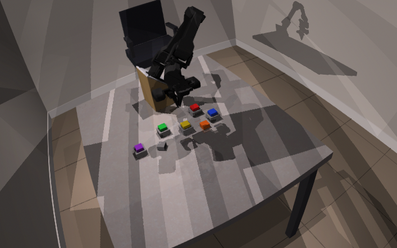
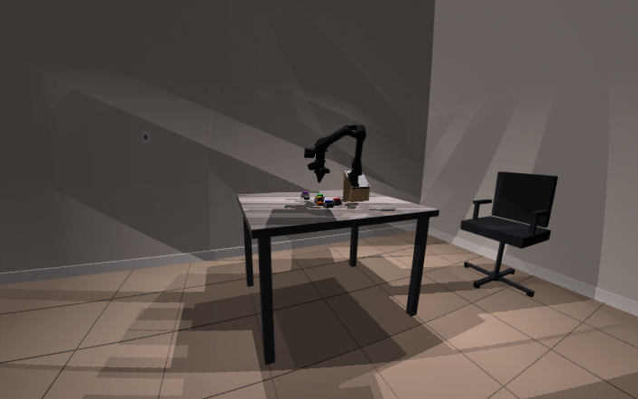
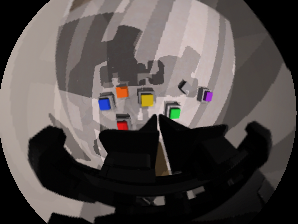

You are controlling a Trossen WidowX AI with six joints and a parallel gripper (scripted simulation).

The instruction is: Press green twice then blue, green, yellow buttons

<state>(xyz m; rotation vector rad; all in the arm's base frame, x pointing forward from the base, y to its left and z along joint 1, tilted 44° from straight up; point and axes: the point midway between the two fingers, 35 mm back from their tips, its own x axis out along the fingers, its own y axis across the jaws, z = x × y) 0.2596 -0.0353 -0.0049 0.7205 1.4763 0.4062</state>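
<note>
My gripper tip is now 20 mm short of the blue button, 140 mm to the right of it and 100 mm above it. From my gripper tip the other things lie so: orange block 40 mm ahead, 80 mm to the left, 120 mm below; then yellow button 10 mm to the left, 100 mm below; then green button 50 mm behind, 70 mm to the right, 100 mm below.
</note>
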